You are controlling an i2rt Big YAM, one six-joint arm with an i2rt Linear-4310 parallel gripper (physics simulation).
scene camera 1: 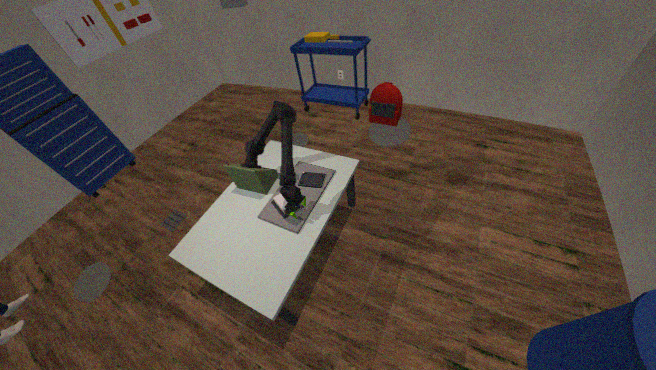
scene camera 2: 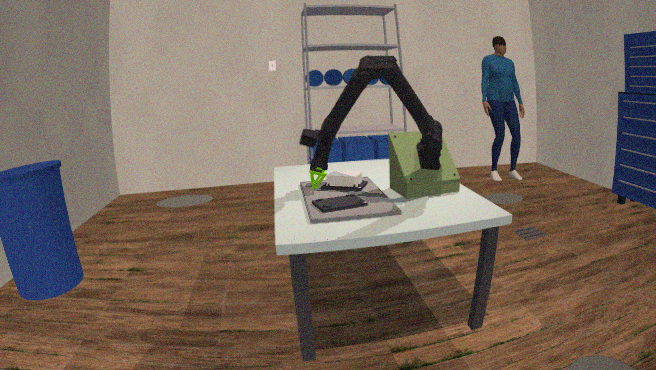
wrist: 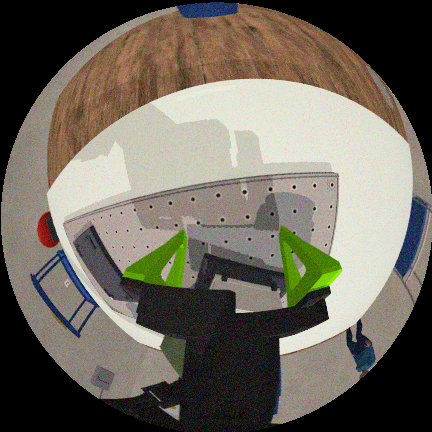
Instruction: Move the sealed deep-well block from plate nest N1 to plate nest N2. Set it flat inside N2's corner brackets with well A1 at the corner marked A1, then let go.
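Where they show: gripper, fingertip midpoint: [scene camera 1: 300,212] [scene camera 2: 313,186] [wrist: 232,232]; arm's base, link origin: [scene camera 1: 250,167] [scene camera 2: 428,157].
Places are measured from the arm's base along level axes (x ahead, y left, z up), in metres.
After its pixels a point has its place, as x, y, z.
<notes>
The sealed deep-well block [scene camera 1: 281,203] @(0.333, -0.136, -0.070) [scene camera 2: 344,178] @(0.336, -0.066, -0.079) is pale and sits in the dark plate nest N1 [scene camera 2: 358,187] @(0.286, -0.034, -0.111) [wrist: 245,270] @(0.408, -0.132, -0.112), which stands at an angle on the perforated board. In the wrist view the gripper body hides most of the block. The other dark nest, N2 [scene camera 1: 312,180] @(0.395, 0.127, -0.111) [scene camera 2: 340,202] @(0.381, 0.150, -0.111) [wrist: 102,262] @(0.409, 0.102, -0.111), lies flat and holds no block. Corner labels are too small to read. My gripper [scene camera 1: 298,208] @(0.454, -0.121, -0.115) [scene camera 2: 315,187] @(0.454, -0.121, -0.115) [wrist: 232,232] @(0.454, -0.121, -0.115) has green fingers and is open with nothing between them. It is low over the board beside N1, at the side facing the near table edge in the wrist view.
The grey perforated board [scene camera 1: 274,216] @(0.311, -0.210, -0.123) [scene camera 2: 382,208] @(0.249, 0.222, -0.123) [wrist: 232,205] @(0.479, -0.124, -0.123) lies on the white table [scene camera 1: 240,255] @(0.272, -0.504, -0.136) [scene camera 2: 450,210] @(0.011, 0.285, -0.136) [wrist: 310,125] @(0.560, -0.222, -0.136). A green sloped box [scene camera 1: 252,179] @(0.093, -0.090, 0.006) [scene camera 2: 407,175] @(0.113, 0.069, -0.053) [wrist: 173,352] @(0.130, 0.047, -0.070) stands beside the arm's base. A person [scene camera 2: 501,85] [wrist: 364,350] stands well behind the table.
</notes>
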